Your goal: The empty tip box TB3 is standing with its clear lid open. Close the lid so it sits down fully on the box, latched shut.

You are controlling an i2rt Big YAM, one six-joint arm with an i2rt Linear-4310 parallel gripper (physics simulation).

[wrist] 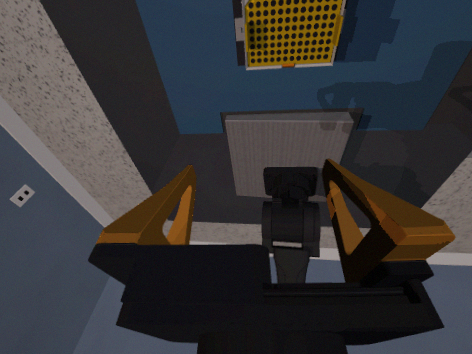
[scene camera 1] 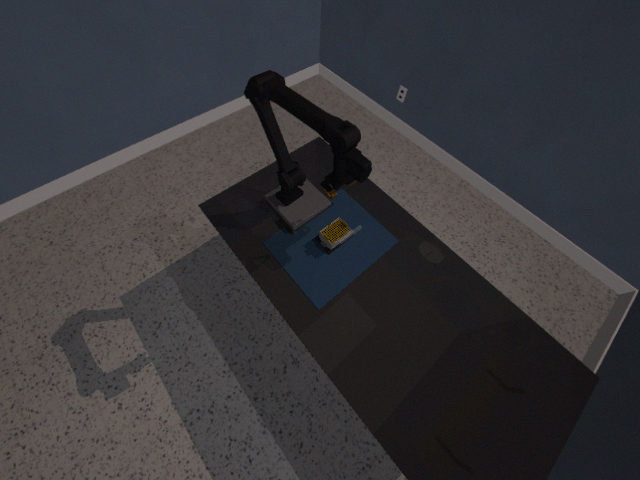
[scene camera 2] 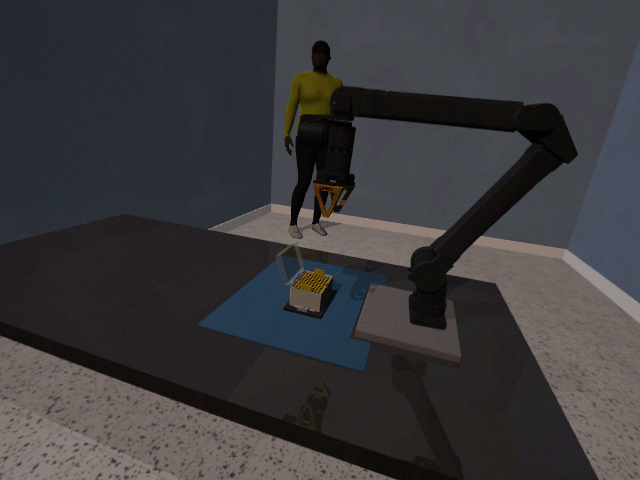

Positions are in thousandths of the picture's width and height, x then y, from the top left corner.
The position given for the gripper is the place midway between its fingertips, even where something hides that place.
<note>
The gripper (scene camera 2: 518,447) is open, holding nothing. Also in view: a yellow rack (wrist: 573,112). Further things: a blue mat (scene camera 2: 399,653).
The gripper shows as well in the wrist view (wrist: 546,476). The blue mat also shows in the wrist view (wrist: 842,191) and in scene camera 1 (scene camera 1: 502,576).
</note>
